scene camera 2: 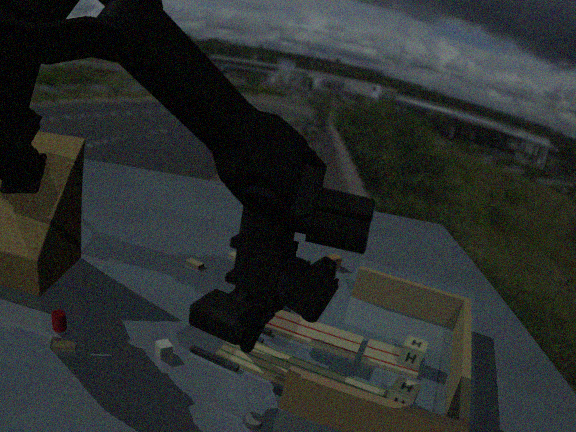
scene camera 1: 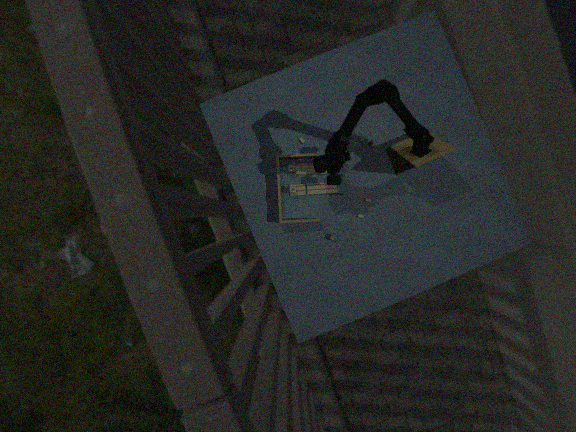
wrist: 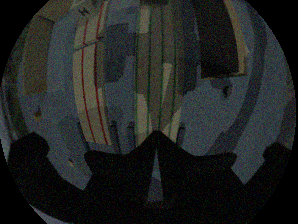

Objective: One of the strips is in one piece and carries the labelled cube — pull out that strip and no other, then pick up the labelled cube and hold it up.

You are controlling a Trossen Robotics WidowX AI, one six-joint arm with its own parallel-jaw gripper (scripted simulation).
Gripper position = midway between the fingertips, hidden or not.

Observation:
My gripper [scene camera 2: 246, 350] is shut, holding nothing.
My gripper shows as well in the wrist view [wrist: 156, 133].

